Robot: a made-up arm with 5 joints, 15 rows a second.
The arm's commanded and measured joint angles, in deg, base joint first. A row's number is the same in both.
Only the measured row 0 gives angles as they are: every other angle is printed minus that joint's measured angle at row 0.
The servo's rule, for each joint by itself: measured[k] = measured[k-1] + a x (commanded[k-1-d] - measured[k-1]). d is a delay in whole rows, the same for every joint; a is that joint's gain. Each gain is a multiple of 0.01, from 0.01 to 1. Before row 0 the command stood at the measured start. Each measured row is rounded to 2 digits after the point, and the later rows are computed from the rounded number. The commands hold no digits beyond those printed.
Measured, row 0:
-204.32 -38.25 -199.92 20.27 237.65
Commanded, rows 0 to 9:
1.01 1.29 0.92 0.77 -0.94
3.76 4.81 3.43 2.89 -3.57
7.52 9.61 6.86 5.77 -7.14
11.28 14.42 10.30 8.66 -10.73
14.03 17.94 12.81 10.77 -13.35
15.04 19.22 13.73 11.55 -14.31
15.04 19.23 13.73 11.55 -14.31
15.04 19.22 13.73 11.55 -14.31
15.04 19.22 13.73 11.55 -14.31
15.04 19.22 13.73 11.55 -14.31
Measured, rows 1 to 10:
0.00 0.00 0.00 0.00 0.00
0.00 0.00 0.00 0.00 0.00
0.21 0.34 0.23 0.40 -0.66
0.96 1.50 1.03 1.69 -2.70
2.34 3.61 2.49 3.81 -5.81
4.22 6.42 4.44 6.33 -9.25
6.28 9.42 6.53 8.64 -12.12
8.12 11.97 8.33 10.15 -13.65
9.57 13.86 9.68 10.88 -14.11
10.72 15.25 10.69 11.23 -14.25
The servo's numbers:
d 2
a 0.21 0.26 0.25 0.52 0.70

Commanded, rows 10 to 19:
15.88 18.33 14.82 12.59 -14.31
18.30 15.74 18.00 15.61 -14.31
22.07 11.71 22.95 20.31 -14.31
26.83 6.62 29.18 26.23 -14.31
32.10 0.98 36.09 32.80 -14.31
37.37 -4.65 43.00 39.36 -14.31
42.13 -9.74 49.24 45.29 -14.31
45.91 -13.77 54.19 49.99 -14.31
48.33 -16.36 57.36 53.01 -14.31
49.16 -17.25 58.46 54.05 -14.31
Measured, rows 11 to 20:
11.63 16.28 11.45 11.40 -14.29
12.35 17.04 12.02 11.48 -14.30
13.09 17.38 12.72 12.06 -14.31
14.18 16.95 14.04 13.91 -14.31
15.84 15.59 16.27 17.24 -14.31
18.15 13.26 19.50 21.91 -14.31
21.08 10.07 23.65 27.57 -14.31
24.50 6.24 28.49 33.70 -14.31
28.20 2.09 33.68 39.73 -14.31
31.92 -2.03 38.81 45.07 -14.31

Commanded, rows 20 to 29:
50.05 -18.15 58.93 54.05 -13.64
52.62 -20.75 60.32 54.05 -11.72
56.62 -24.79 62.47 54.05 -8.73
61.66 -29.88 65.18 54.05 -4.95
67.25 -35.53 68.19 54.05 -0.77
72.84 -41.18 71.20 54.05 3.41
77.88 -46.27 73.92 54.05 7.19
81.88 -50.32 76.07 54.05 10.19
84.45 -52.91 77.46 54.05 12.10
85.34 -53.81 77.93 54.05 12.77
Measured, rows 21 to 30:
35.37 -5.76 43.45 49.20 -14.31
38.27 -8.75 47.20 51.72 -14.31
40.74 -11.19 50.13 52.93 -13.84
43.23 -13.68 52.68 53.51 -12.36
46.04 -16.57 55.13 53.79 -9.82
49.32 -20.03 57.64 53.93 -6.41
53.09 -24.06 60.28 53.99 -2.46
57.24 -28.51 63.01 54.02 1.65
61.57 -33.13 65.74 54.04 5.53
65.84 -37.60 68.32 54.05 8.79

